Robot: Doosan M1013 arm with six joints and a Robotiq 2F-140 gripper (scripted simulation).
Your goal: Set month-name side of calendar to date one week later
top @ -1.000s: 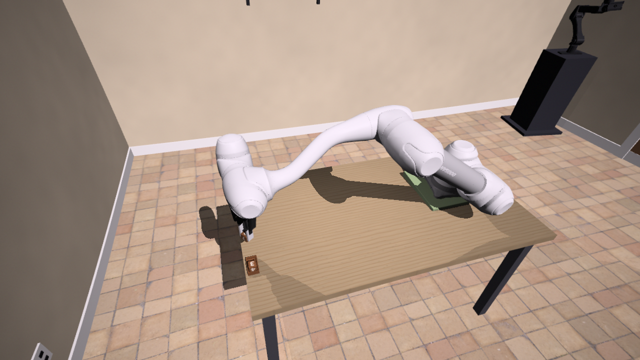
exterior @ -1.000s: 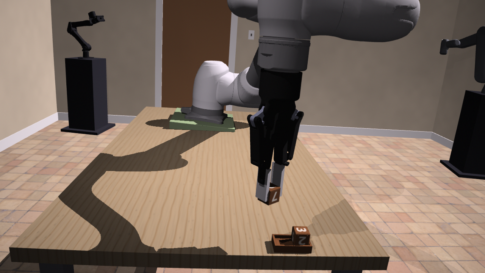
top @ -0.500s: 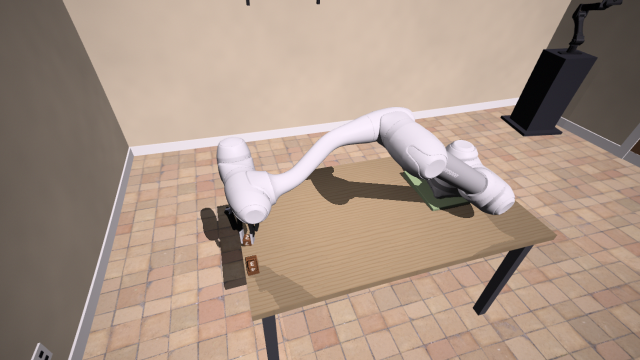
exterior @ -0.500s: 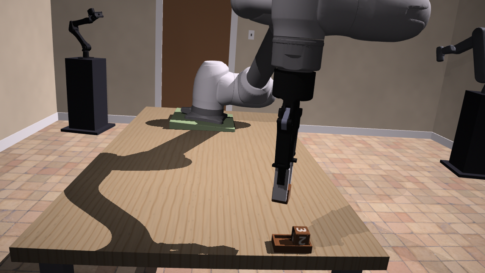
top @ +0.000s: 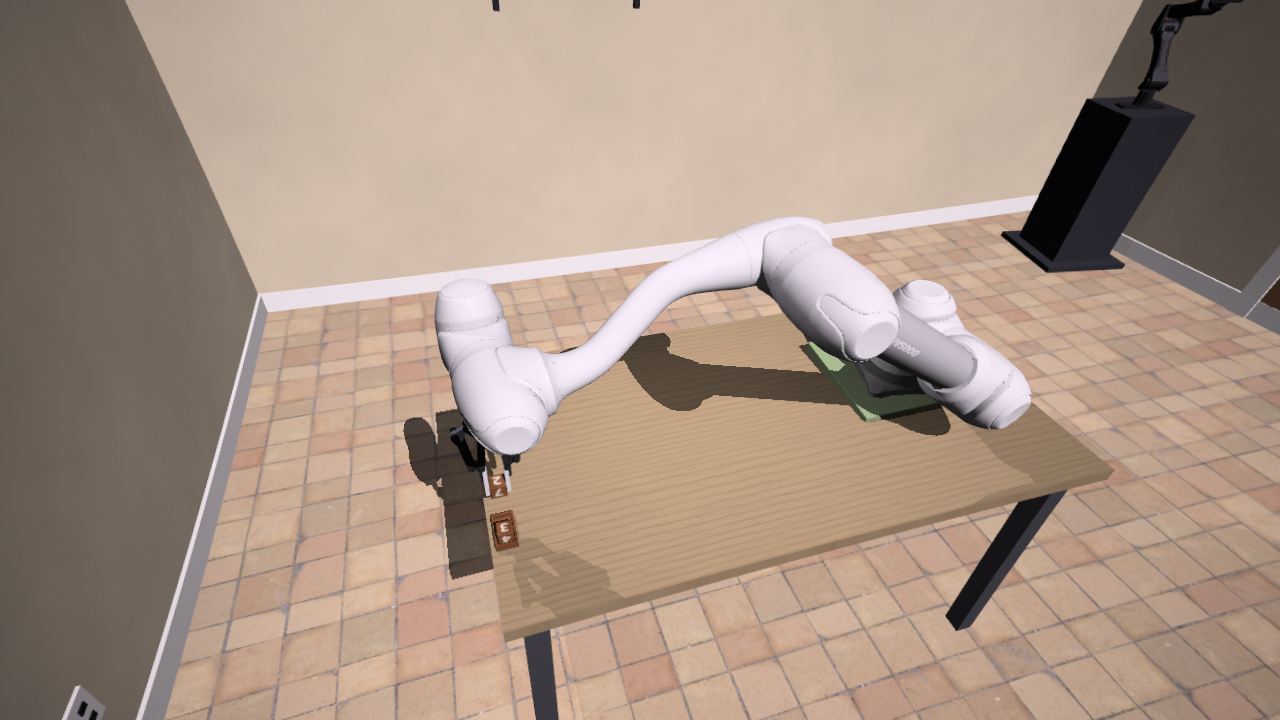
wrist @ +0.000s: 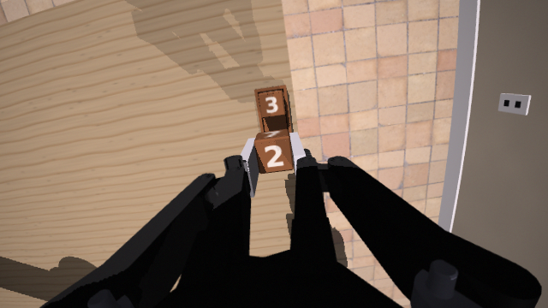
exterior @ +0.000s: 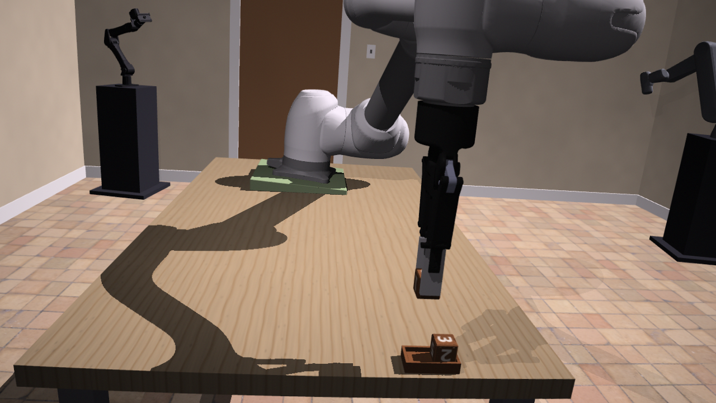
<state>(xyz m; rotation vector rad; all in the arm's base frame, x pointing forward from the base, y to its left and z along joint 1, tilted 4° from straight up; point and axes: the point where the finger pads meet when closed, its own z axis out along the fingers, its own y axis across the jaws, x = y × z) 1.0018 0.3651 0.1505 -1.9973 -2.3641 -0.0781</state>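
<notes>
The brown tray is 14 cm below my hand and 2 cm to the left of it.
</notes>
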